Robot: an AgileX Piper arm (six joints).
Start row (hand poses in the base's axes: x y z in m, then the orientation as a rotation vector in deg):
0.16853 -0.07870 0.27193 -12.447 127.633 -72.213
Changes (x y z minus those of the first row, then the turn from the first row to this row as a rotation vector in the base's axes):
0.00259 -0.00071 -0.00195 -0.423 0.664 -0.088
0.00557 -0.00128 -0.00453 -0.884 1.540 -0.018
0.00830 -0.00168 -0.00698 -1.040 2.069 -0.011
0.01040 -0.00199 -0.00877 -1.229 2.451 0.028
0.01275 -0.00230 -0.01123 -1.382 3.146 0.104
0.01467 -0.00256 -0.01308 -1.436 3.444 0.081
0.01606 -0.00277 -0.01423 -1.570 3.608 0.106
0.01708 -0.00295 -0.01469 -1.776 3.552 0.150
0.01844 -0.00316 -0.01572 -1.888 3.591 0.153
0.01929 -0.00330 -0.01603 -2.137 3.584 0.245
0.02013 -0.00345 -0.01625 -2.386 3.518 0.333
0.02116 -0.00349 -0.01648 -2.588 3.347 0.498
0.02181 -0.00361 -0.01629 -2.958 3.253 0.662
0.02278 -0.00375 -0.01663 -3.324 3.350 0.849
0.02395 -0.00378 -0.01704 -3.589 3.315 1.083
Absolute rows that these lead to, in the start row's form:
0.17112 -0.07941 0.26998 -12.963 127.979 -72.845
0.17410 -0.07998 0.26740 -13.813 128.418 -73.471
0.17683 -0.08038 0.26495 -14.244 128.768 -73.727
0.17893 -0.08069 0.26316 -14.622 128.961 -73.981
0.18128 -0.08100 0.26070 -15.244 129.423 -74.222
0.18320 -0.08126 0.25885 -15.446 129.649 -74.341
0.18459 -0.08147 0.25770 -15.639 129.696 -74.506
0.18561 -0.08165 0.25724 -15.728 129.508 -74.710
0.18697 -0.08186 0.25621 -15.802 129.471 -74.843
0.18782 -0.08200 0.25590 -15.994 129.278 -75.078
0.18866 -0.08215 0.25568 -16.141 129.037 -75.305
0.18969 -0.08219 0.25545 -16.281 128.707 -75.419
0.19034 -0.08231 0.25564 -16.537 128.338 -75.738
0.19131 -0.08245 0.25530 -16.950 128.121 -76.068
0.19248 -0.08248 0.25489 -17.283 127.836 -76.235

